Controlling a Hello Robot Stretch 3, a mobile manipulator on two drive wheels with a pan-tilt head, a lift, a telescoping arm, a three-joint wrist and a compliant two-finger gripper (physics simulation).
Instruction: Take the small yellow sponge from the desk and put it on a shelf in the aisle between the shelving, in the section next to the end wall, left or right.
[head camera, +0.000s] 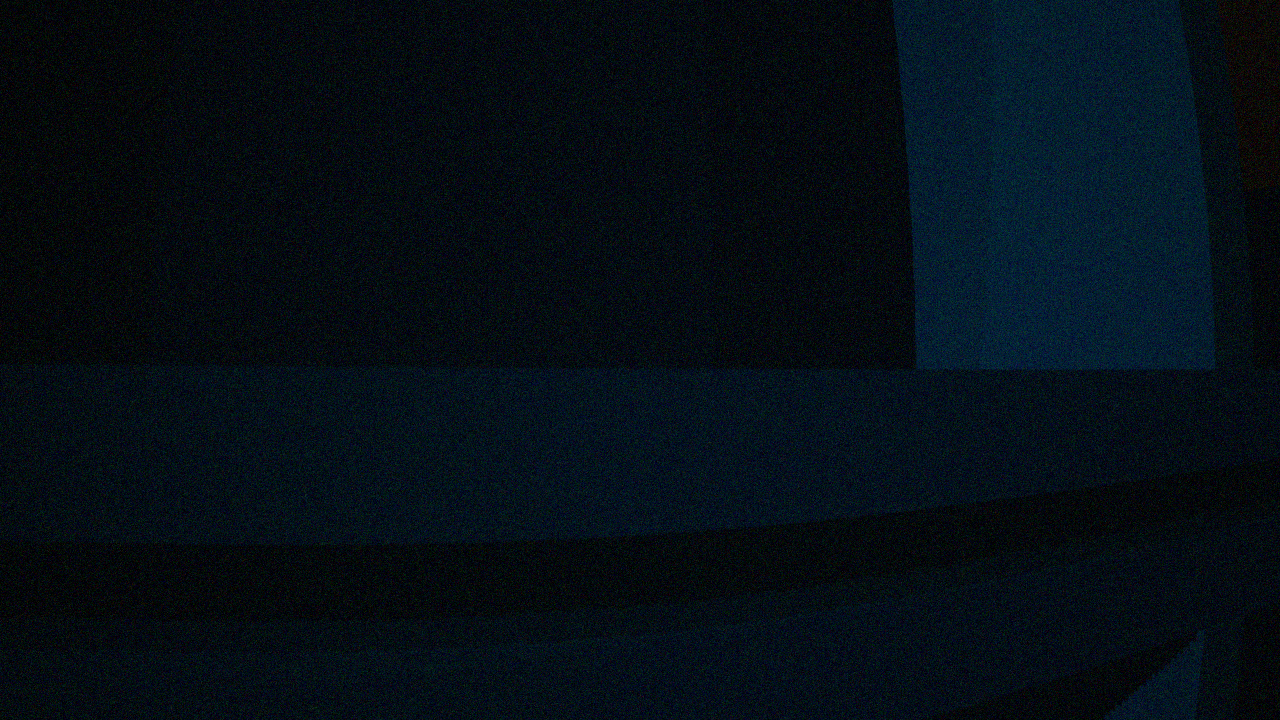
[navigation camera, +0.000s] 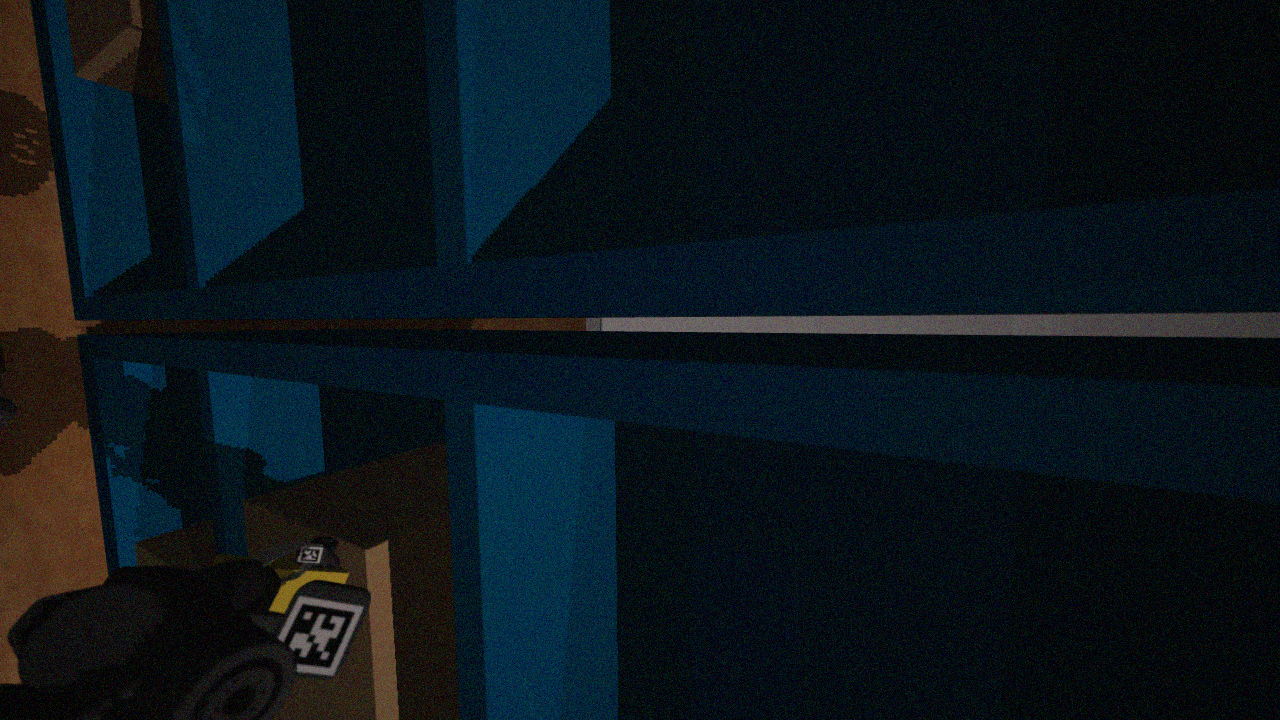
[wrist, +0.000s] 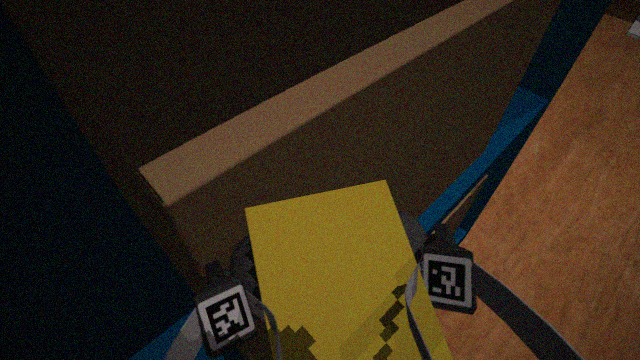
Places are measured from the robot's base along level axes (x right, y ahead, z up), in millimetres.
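Pixels of known places: gripper, fingertip midpoint: (wrist: 327, 251).
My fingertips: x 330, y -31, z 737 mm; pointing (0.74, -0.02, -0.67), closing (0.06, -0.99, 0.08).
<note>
Behind a point stands the place of what it marks.
The small yellow sponge (navigation camera: 308, 583) (wrist: 325, 225) {y -27, x 318, z 782 mm} sits between the two fingers of my gripper (navigation camera: 327, 575) (wrist: 327, 251) {y -31, x 330, z 737 mm}, which is shut on it. In the wrist view the sponge sticks out past the fingertips, over a brown cardboard box (navigation camera: 380, 626) {y -33, x 379, z 804 mm} (wrist: 325, 95) {y -32, x 376, z 804 mm}. In the navigation view the gripper is at the lower left, in front of that box. The blue shelving (head camera: 537, 456) (navigation camera: 805, 277) fills much of the head and navigation views. The desk does not show. The dark pictures hide how deep the shelf sections are.
A blue upright (head camera: 1056, 179) {y 133, x 314, z 991 mm} (navigation camera: 546, 555) {y 76, x 349, z 991 mm} stands to the right of the box in the navigation view. Another cardboard box (navigation camera: 111, 58) {y 527, x -71, z 202 mm} shows at the upper left there. A pale strip (navigation camera: 895, 326) {y 1164, x 1405, z 1332 mm} shows through the gap between the shelving parts. Orange-brown floor (wrist: 560, 210) {y -905, x 818, z 0 mm} lies at the right of the wrist view.
</note>
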